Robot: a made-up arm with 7 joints.
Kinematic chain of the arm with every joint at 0, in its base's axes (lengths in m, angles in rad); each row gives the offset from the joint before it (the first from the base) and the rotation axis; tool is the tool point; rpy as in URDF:
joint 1: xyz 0 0 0.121 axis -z
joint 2: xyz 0 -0.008 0.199 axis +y
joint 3: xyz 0 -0.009 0.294 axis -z
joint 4: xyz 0 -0.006 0.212 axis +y
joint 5: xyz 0 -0.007 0.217 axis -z
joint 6: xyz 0 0 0.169 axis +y
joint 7: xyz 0 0 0.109 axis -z
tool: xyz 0 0 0 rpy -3.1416 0 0
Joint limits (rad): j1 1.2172..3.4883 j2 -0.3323..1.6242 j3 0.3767..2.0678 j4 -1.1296..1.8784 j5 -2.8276..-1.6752 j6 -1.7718..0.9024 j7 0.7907..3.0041
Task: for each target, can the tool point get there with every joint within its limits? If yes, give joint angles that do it. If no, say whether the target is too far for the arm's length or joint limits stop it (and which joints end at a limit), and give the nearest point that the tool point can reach.
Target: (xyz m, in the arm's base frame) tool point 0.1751 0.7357 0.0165
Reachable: no: joint limits stop it (at a limit: joint 1, joint 2, joint 4, joint 5) | nearest point -0.1502 0.5245 0.1298 | short by 0.404 m
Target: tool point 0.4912 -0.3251 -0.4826
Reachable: no: joint limits stop it (at a limit: joint 1, joint 2, joint 3, joint 4, joint 6) | nearest point 0.5333 -0.4937 0.0266 | short by 0.538 m
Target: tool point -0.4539 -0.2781 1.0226
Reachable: yes | joints 2.0106 0.3657 0.7842 0.6191 -2.4113 -1.1341 2.3190
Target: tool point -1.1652 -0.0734 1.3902
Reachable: no: too far | nearest point -0.7368 -0.0464 0.9967 | short by 0.582 m
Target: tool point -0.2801 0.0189 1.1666
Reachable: yes | joints 2.1082 0.1653 1.2478 0.3648 -2.3793 -1.4018 1.0500
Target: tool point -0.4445 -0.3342 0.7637
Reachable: yes | joints 1.6861 0.1697 0.9245 1.6290 -2.4094 0.3081 1.1026
